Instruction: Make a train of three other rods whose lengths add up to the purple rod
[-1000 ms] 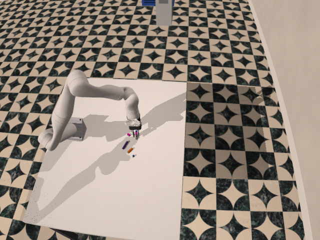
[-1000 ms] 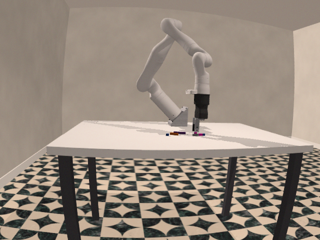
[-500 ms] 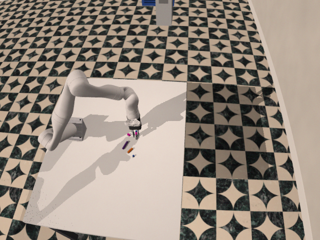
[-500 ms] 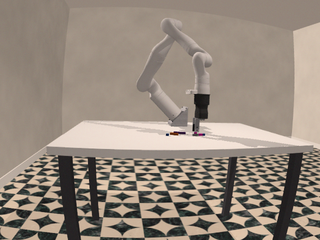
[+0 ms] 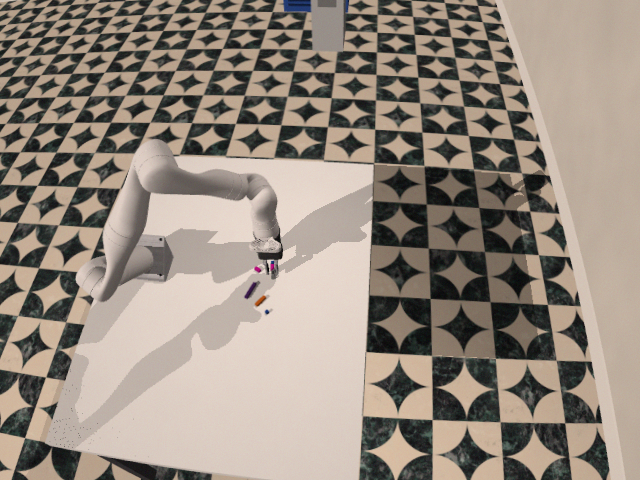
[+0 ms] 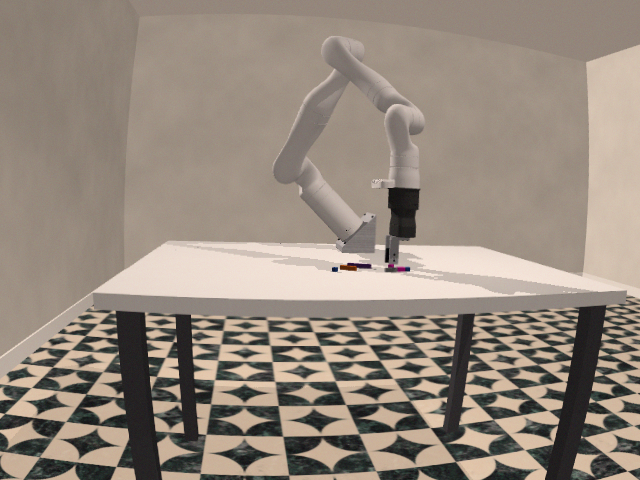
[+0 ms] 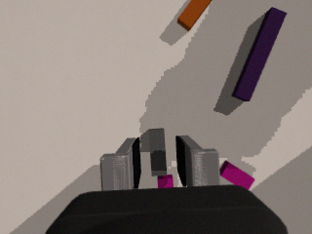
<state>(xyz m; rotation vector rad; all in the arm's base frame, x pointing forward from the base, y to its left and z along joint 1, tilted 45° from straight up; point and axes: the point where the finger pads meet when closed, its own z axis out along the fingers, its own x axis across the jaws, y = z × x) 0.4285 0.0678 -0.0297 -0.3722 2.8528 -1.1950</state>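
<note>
The grey rod is 30 mm below my hand. From my hand the other things lie so: purple rod 70 mm to the right, 50 mm behind, 30 mm below; orange rod 100 mm to the right, 30 mm below, 10 mm behind.
</note>
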